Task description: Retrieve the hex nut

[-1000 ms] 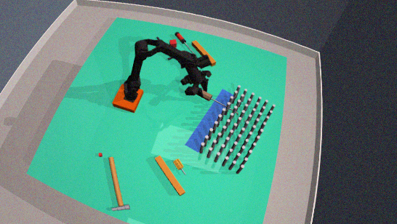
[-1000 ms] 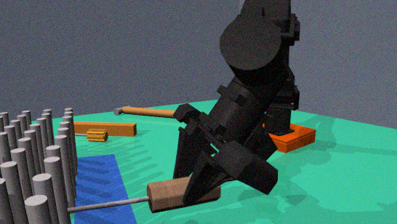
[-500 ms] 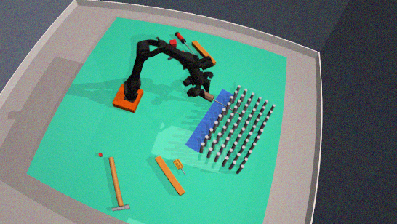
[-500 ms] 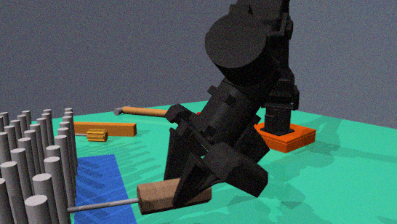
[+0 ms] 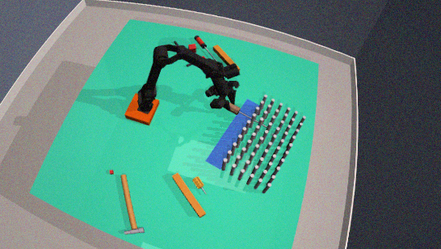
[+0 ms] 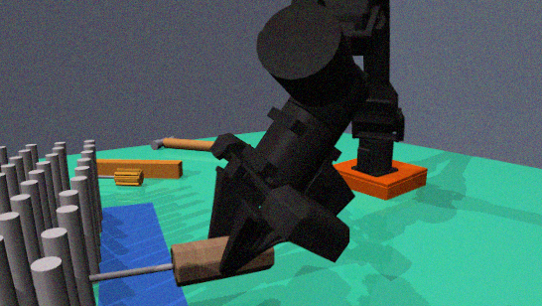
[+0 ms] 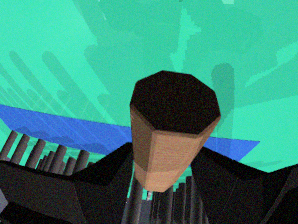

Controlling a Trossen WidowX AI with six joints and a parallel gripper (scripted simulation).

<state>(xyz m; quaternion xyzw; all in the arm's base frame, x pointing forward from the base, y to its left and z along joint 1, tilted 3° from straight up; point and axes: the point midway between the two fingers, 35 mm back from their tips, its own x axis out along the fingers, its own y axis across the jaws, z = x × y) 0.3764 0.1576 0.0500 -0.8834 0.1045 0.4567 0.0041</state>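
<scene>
Right now my gripper tip is 100 mm to the left of the blue taped strip, 50 mm short of it and 40 mm above it. The rest, counted from my gripper tip: yellow-handled tool: 410 mm to the right, 20 mm below; then hook tool: 100 mm ahead, 20 mm to the right; then hex nut: 230 mm ahead, 40 mm to the right, 30 mm below.
</scene>
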